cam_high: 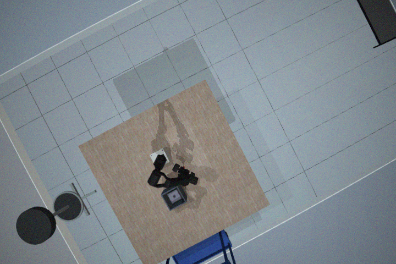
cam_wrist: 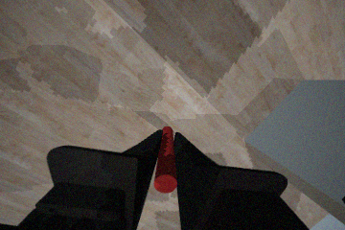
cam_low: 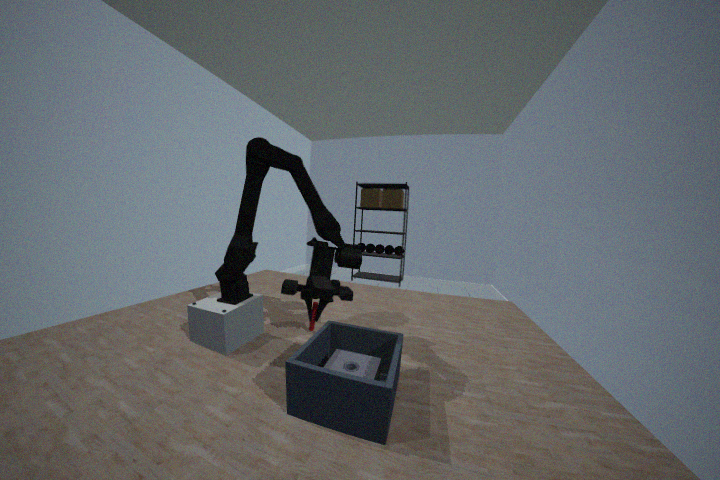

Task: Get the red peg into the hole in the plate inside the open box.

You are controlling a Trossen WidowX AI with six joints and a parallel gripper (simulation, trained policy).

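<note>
Right now the dark grey box is 18 cm to the right of my gripper tip, 16 cm ahead of it and 1 cm below it. Round my gripper tip: red peg: 1 cm to the left, 1 cm above.
</note>
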